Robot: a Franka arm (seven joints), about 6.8 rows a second.
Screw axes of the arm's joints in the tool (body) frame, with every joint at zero. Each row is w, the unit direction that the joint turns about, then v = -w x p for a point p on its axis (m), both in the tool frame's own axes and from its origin. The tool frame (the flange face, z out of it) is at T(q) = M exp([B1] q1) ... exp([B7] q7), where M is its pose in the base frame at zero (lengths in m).
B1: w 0 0 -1 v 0 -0.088 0
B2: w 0 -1 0 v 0.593 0 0.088
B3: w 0 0 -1 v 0 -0.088 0
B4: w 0 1 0 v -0.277 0 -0.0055
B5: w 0 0 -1 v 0 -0.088 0
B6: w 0 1 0 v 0.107 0 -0.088
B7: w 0 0 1 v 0 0 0
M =
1 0 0 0.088
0 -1 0 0
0 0 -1 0.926
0 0 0 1
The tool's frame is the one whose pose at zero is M.
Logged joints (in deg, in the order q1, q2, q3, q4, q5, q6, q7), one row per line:
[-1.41, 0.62, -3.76, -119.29, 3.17, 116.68, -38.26]
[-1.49, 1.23, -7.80, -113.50, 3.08, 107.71, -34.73]
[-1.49, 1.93, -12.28, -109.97, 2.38, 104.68, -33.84]
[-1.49, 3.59, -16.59, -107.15, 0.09, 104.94, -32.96]
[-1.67, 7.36, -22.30, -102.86, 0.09, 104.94, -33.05]
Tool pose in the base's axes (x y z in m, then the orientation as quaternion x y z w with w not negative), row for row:
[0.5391, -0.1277, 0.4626, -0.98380, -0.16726, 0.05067, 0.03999]
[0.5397, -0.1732, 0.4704, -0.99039, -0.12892, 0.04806, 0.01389]
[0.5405, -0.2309, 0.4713, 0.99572, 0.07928, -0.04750, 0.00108]
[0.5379, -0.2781, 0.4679, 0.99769, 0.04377, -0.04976, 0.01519]
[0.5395, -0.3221, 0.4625, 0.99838, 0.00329, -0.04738, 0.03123]
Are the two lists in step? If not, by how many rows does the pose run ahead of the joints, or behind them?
The pose runs 2 rows ahead of the joints: the pose in row i belongs to the joints in row i + 2.
